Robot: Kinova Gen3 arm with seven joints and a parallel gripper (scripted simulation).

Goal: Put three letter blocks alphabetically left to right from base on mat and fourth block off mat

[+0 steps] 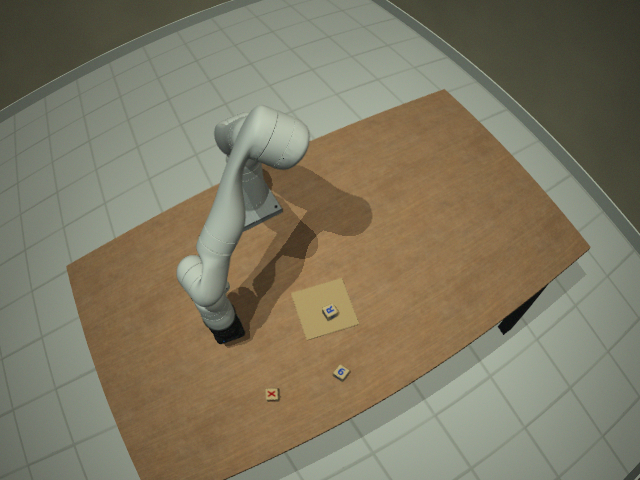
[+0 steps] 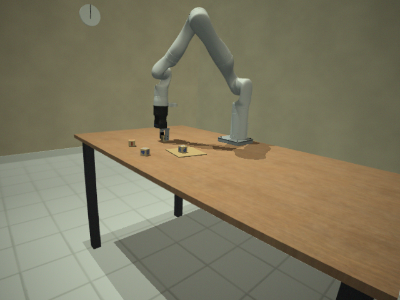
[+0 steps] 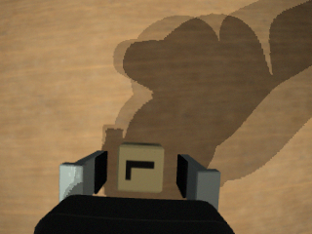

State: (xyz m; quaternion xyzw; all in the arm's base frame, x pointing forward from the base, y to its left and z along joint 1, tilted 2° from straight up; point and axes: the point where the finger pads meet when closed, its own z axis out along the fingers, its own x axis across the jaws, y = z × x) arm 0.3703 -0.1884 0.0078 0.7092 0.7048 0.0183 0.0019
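The mat is 250 mm to the left of my hand, 30 mm below it and 30 mm ahead of it. Round my hand: block (210 mm to the left, 210 mm ahead, 10 mm below).
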